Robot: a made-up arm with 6 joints. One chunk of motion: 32 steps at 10 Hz.
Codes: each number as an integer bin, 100 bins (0 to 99) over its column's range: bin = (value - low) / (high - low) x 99, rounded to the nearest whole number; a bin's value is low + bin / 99 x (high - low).
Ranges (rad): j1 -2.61..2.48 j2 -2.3..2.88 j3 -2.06..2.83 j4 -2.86..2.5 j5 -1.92..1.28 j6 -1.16..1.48
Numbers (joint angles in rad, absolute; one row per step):
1: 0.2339 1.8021 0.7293 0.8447 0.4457 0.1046
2: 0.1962 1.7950 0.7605 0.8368 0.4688 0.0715
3: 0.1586 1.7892 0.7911 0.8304 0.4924 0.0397
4: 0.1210 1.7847 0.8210 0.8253 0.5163 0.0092
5: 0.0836 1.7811 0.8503 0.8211 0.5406 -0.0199
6: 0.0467 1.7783 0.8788 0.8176 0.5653 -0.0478
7: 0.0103 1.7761 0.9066 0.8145 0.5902 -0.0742
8: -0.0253 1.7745 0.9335 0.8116 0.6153 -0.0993
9: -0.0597 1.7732 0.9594 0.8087 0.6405 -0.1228
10: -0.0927 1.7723 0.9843 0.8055 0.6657 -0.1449
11: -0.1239 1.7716 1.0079 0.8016 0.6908 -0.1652
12: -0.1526 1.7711 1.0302 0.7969 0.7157 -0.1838
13: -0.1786 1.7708 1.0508 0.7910 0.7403 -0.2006
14: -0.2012 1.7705 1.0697 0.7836 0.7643 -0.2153
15: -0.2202 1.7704 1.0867 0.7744 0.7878 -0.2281
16: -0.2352 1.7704 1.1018 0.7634 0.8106 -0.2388
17: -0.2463 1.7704 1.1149 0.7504 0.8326 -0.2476
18: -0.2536 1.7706 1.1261 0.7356 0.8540 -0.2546
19: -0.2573 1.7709 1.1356 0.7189 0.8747 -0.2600
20: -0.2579 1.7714 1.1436 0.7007 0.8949 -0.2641
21: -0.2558 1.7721 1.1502 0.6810 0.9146 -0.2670
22: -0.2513 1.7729 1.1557 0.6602 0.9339 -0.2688
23: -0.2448 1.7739 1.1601 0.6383 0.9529 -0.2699
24: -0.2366 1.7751 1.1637 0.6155 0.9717 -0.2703
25: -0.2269 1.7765 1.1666 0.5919 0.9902 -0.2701
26: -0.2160 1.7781 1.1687 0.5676 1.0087 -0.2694
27: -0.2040 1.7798 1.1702 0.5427 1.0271 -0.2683
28: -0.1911 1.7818 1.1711 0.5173 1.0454 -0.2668
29: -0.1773 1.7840 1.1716 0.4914 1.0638 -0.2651
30: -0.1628 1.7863 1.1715 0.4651 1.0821 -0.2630
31: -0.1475 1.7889 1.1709 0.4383 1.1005 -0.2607
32: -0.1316 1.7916 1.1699 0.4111 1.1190 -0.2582
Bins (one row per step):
1: 55 78 56 68 73 47
2: 55 78 57 68 74 46
3: 54 78 58 68 75 45
4: 53 78 58 68 75 44
5: 52 78 59 68 76 43
6: 52 78 59 68 77 42
7: 51 78 60 68 78 41
8: 50 78 61 68 78 40
9: 50 78 61 68 79 39
10: 49 78 62 68 80 38
11: 48 78 62 68 81 37
12: 48 78 63 68 82 37
13: 47 78 63 67 82 36
14: 47 78 63 67 83 35
15: 46 78 64 67 84 35
16: 46 78 64 67 84 35
17: 46 78 64 67 85 34
18: 46 78 65 66 86 34
19: 46 78 65 66 86 34
20: 46 78 65 66 87 34
21: 46 78 65 65 88 33
22: 46 78 65 65 88 33
23: 46 78 65 65 89 33
24: 46 78 65 64 89 33
25: 46 78 65 64 90 33
26: 47 78 65 63 91 33
27: 47 78 65 63 91 33
28: 47 78 65 62 92 33
29: 47 78 65 62 92 34
30: 48 78 65 61 93 34
31: 48 78 65 61 93 34
32: 48 78 65 60 94 34

